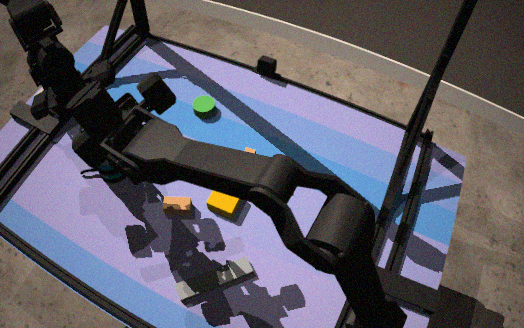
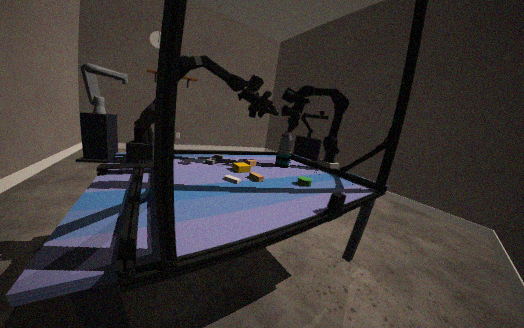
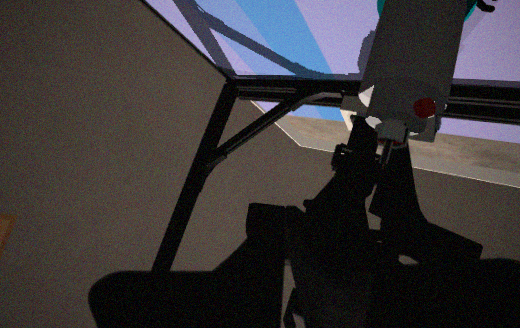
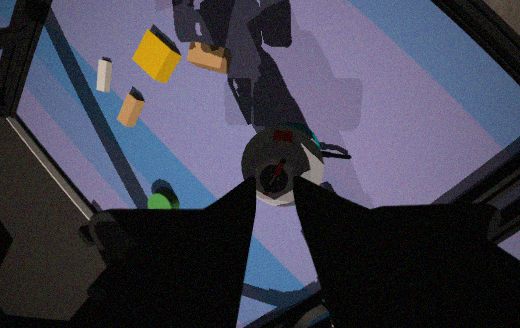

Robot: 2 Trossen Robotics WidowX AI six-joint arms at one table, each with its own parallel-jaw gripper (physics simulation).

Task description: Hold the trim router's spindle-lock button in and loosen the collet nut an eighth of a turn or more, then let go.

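Frame: origin at the left arm's base, x ahead, y right, z down, level; millimetres.
Where they show: left gripper, fingertip midpoint: (image 1: 120,104) (image 2: 278,114) (image 3: 283,215); right gripper, fingertip midpoint: (image 2: 288,133) (image 3: 386,134) (image 4: 274,183); left arm's base, link origin: (image 2: 143,142); right arm's base, link origin: (image 2: 328,161) (image 3: 368,124).
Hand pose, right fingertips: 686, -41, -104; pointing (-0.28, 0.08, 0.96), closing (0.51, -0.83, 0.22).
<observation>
Each offset is from my right fingertips to the top centre of the thing, as dx, dy, dz. "pt": to the spot under its first point.
The trim router {-4, -2, -25} (image 2: 285,146) (image 4: 259,156) (image 3: 398,58) stands upright near the table's edge. My right gripper (image 4: 274,183) (image 2: 290,126) comes down from above and is shut on the collet nut {pt -7, -5, -7} (image 4: 272,172) (image 3: 390,130). My left gripper (image 2: 275,112) is shut and empty, close beside the router's top. I cannot tell whether it touches the button.
A green disc {-41, +277, +163} (image 1: 203,104) (image 2: 304,181) (image 4: 159,202), a yellow block {-268, +112, +160} (image 1: 223,203) (image 2: 241,166) (image 4: 156,55), two tan blocks {-201, +31, +158} (image 1: 177,205) {-235, +224, +168} (image 2: 256,176), a white bar {-333, +243, +176} (image 2: 232,178) and a grey bar {-373, -38, +170} (image 1: 215,280) lie on the table. A black box {pt -84, +478, +144} (image 1: 266,65) (image 2: 336,200) sits on the table's edge.
</observation>
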